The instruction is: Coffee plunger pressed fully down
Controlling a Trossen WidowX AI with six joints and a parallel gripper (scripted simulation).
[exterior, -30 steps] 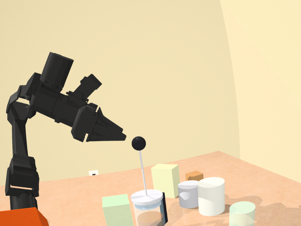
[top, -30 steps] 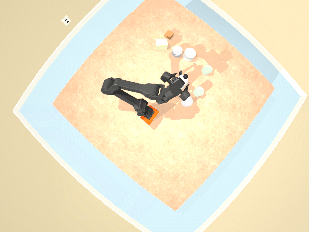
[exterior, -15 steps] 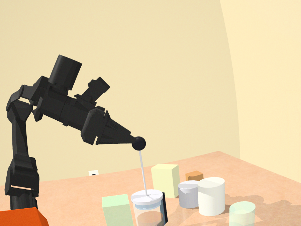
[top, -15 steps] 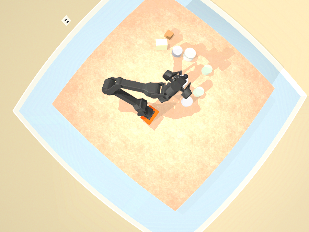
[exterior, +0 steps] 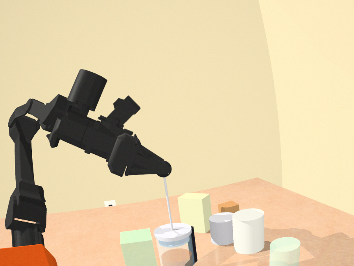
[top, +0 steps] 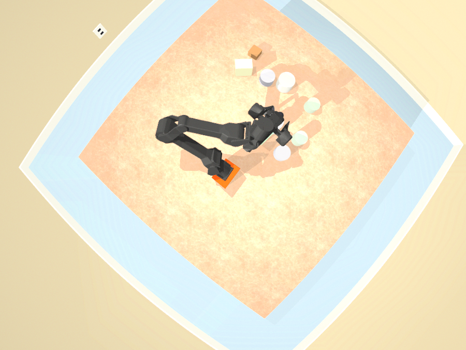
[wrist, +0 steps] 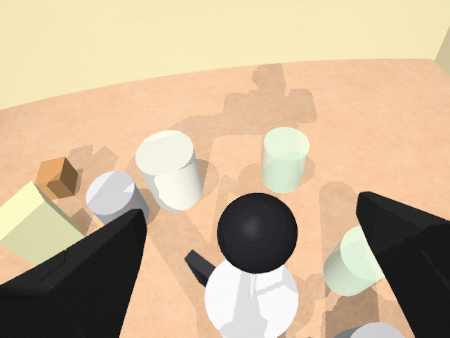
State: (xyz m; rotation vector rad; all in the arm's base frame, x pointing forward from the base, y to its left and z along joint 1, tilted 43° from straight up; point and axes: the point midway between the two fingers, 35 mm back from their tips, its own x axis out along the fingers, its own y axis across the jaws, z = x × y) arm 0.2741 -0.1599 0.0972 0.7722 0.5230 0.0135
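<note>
The coffee press is 1 cm ahead of my gripper tip, 1 cm to the left of it and 14 cm below it. The rest, counted from my gripper tip: pale green block 8 cm behind, 1 cm to the left, 20 cm below; then pale yellow box 15 cm ahead, 27 cm to the left, 21 cm below.
</note>
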